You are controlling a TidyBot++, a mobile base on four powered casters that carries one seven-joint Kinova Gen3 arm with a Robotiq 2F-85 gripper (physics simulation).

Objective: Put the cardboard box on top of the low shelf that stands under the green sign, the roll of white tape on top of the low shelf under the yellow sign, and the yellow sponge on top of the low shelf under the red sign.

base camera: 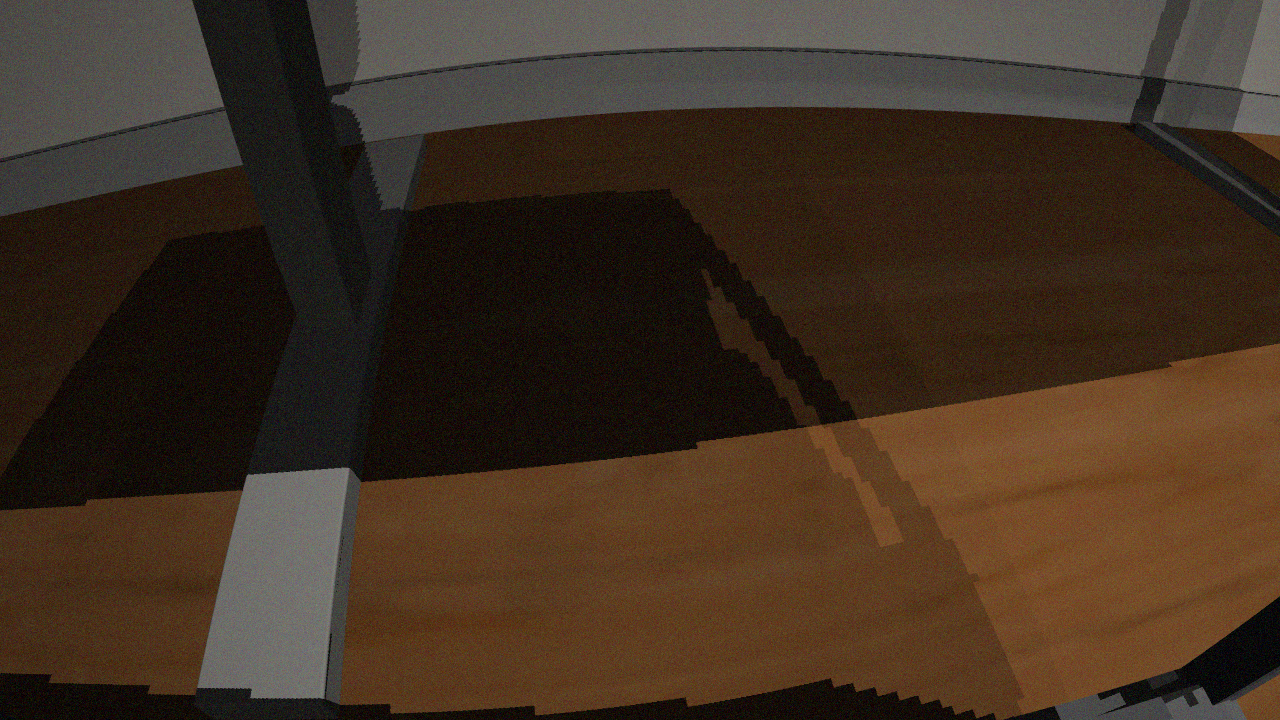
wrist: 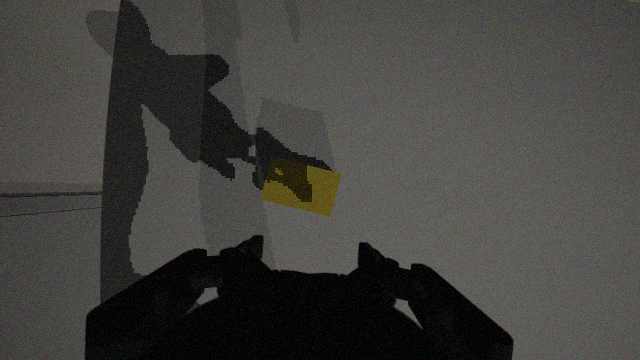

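The yellow sponge lies on a pale grey surface near the middle of the wrist view, with the shadow of the arm and gripper falling across its left part. My gripper is open and empty. In the wrist view the sponge shows just beyond the fingertips, slightly left of the midline between them, and apart from both fingers. The cardboard box, the roll of white tape, the low shelves and the coloured signs do not show in either view.
In the base camera view a dark upright leg stands at the left on a long foot, lit white at its near end. Another dark bar lies at the far right. A wall with a grey skirting runs behind the wooden floor.
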